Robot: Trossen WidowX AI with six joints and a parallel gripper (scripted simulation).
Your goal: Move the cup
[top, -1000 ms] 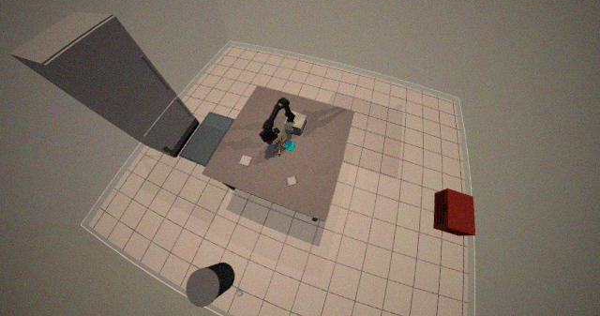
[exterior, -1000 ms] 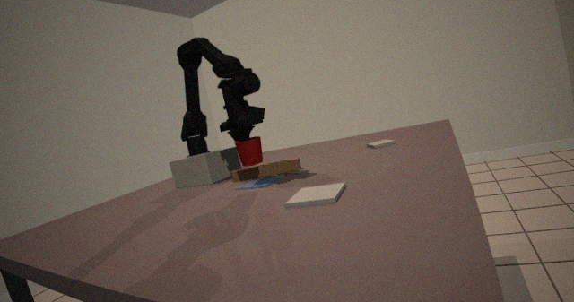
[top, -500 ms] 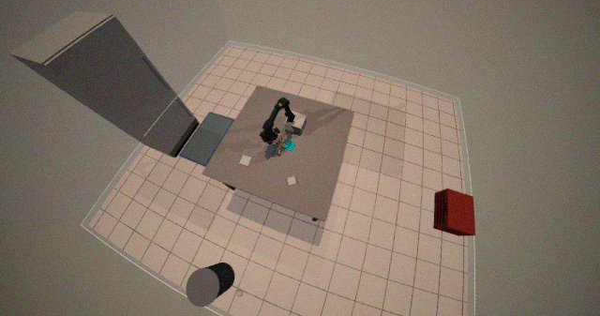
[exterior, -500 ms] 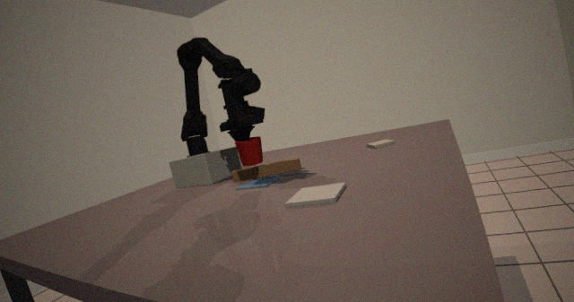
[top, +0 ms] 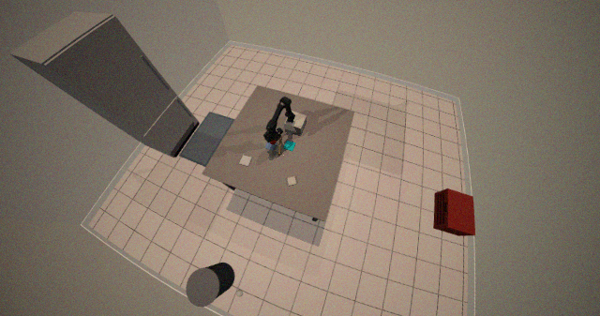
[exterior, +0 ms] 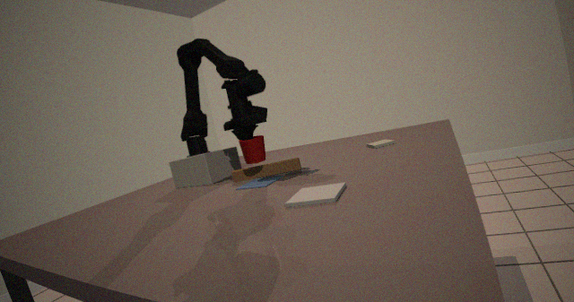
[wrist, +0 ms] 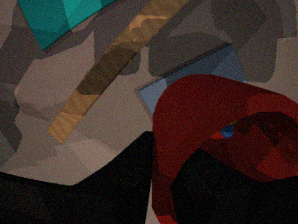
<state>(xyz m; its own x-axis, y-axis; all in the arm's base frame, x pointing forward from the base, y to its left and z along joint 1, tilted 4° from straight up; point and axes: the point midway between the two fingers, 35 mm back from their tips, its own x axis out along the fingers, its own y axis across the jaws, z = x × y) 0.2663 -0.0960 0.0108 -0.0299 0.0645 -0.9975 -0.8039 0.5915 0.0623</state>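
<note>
The teal pad lies 1 cm behind my gripper tip, 15 cm to the left of it and 10 cm below it. The rest, counted from my gripper tip: cup (2 cm ahead, 2 cm to the right); blue pad (3 cm ahead, 5 cm to the right, 10 cm below); wooden bar (1 cm ahead, 5 cm to the left, 9 cm below).
</note>
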